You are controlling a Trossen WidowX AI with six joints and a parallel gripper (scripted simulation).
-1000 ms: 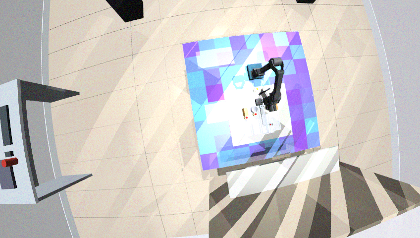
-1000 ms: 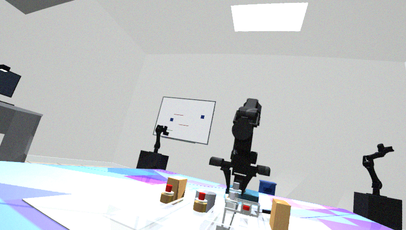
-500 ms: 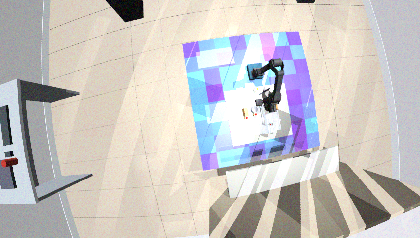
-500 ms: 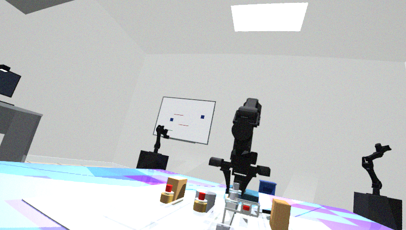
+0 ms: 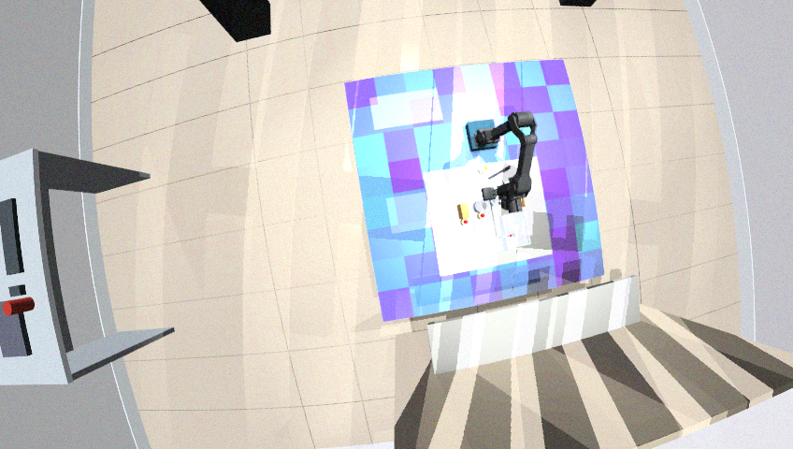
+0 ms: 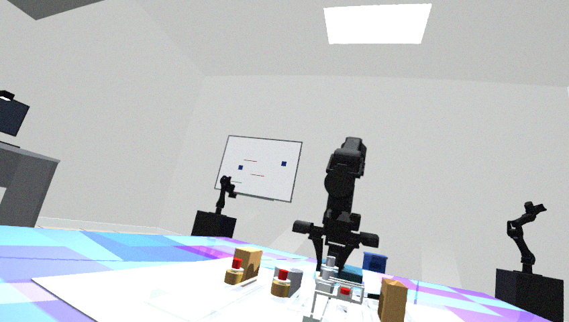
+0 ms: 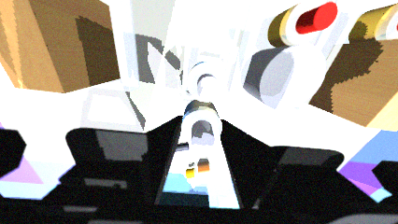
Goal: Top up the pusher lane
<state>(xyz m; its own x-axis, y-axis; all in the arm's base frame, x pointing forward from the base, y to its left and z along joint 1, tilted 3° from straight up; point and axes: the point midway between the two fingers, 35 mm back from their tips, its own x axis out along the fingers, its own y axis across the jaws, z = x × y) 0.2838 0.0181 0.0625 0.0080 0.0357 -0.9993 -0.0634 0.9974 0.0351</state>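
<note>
Now: the grey block 60 mm ahead of my gripper tip, 80 mm to the right of it and 30 mm below it. From my gripper tip the other things lie so: pusher lane (180 mm ahead, 40 mm to the left, 40 mm below); small red part (220 mm ahead, 50 mm to the left, 10 mm above).
</note>
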